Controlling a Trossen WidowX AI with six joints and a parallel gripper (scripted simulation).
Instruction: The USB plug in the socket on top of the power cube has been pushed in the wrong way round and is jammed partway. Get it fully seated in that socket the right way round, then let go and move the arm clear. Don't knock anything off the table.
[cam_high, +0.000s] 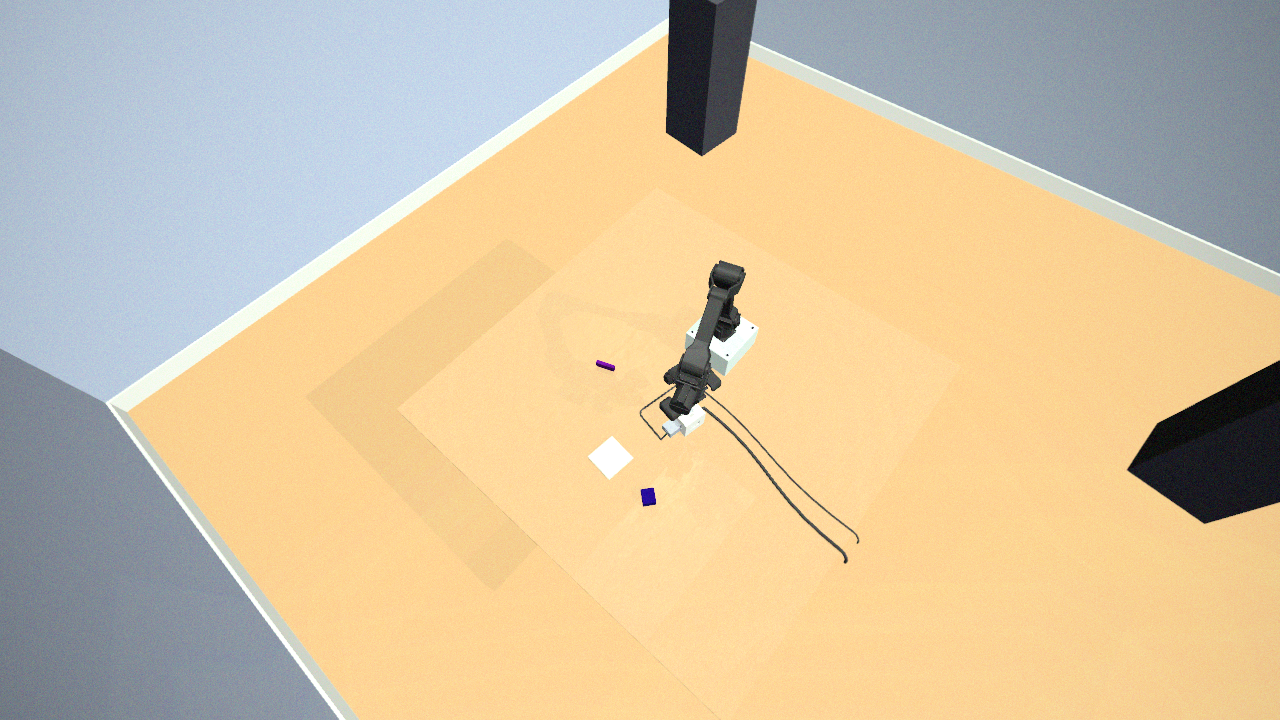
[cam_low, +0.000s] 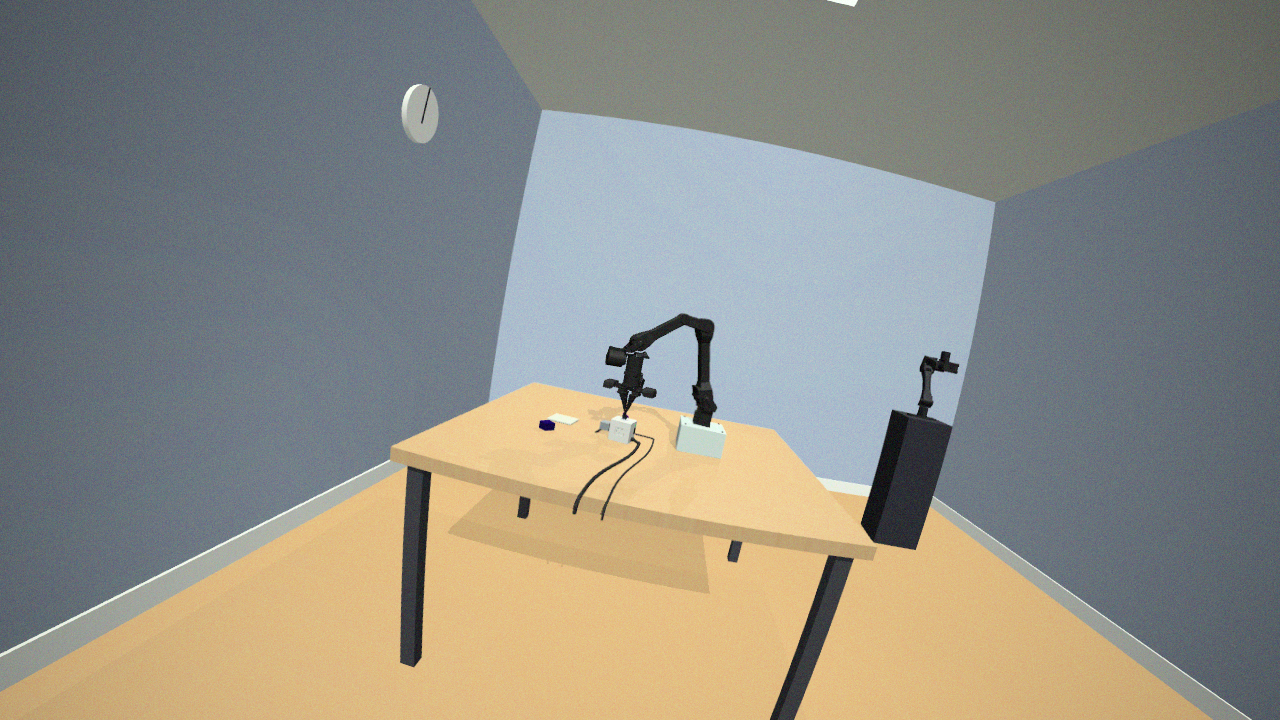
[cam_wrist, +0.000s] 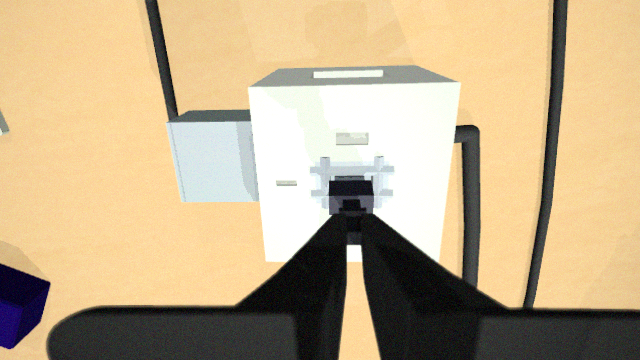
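The USB plug lies 2 cm below my gripper tip. Round my gripper tip: USB socket: 4 cm below; then dark blue block: 25 cm ahead, 9 cm to the left, 9 cm below; then white pad: 25 cm ahead, 10 cm below, 7 cm to the right.
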